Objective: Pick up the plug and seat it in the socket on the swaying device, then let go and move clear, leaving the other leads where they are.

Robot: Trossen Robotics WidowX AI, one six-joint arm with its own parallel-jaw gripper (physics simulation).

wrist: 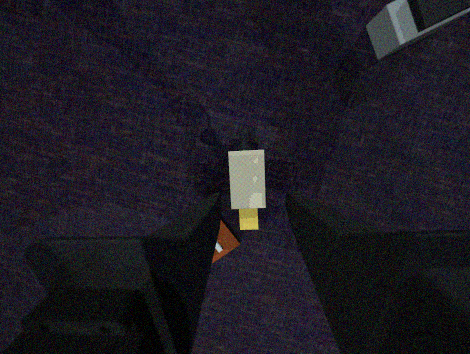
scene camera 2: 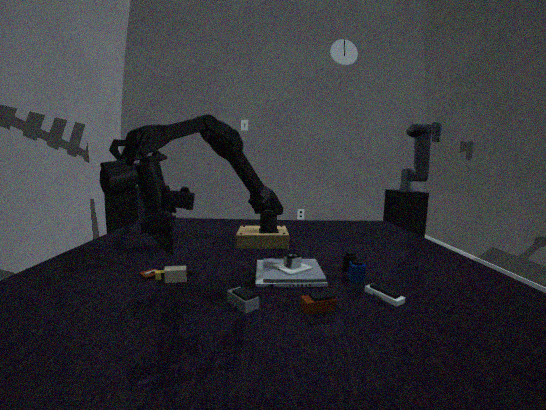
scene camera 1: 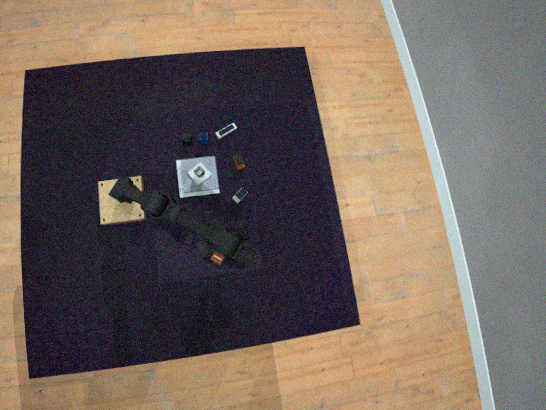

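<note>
The plug, a pale beige block with a yellow end (scene camera 2: 175, 274) (wrist: 247, 179), lies on the dark mat; the arm hides it in scene camera 1. My gripper (scene camera 2: 170, 250) (wrist: 253, 198) is partly open, pointing down just above the plug. In the wrist view the plug shows between the fingertips, with a gap on both sides, and its beige end reaches past them. The device is a stack of grey slabs (scene camera 1: 209, 162) (scene camera 2: 318, 276) with a tilted white plate on top. A small grey socket block (scene camera 1: 199, 171) (scene camera 2: 292, 260) stands on that plate.
An orange piece with a white stripe (scene camera 1: 216, 258) (wrist: 226, 243) lies beside the yellow end, partly behind the left finger. A grey block (scene camera 1: 240, 195) (scene camera 2: 243, 300) (wrist: 392, 31), an orange block (scene camera 1: 239, 161) (scene camera 2: 318, 303), a white bar (scene camera 1: 226, 130) (scene camera 2: 384, 294) and a blue block (scene camera 1: 203, 137) (scene camera 2: 356, 271) surround the device.
</note>
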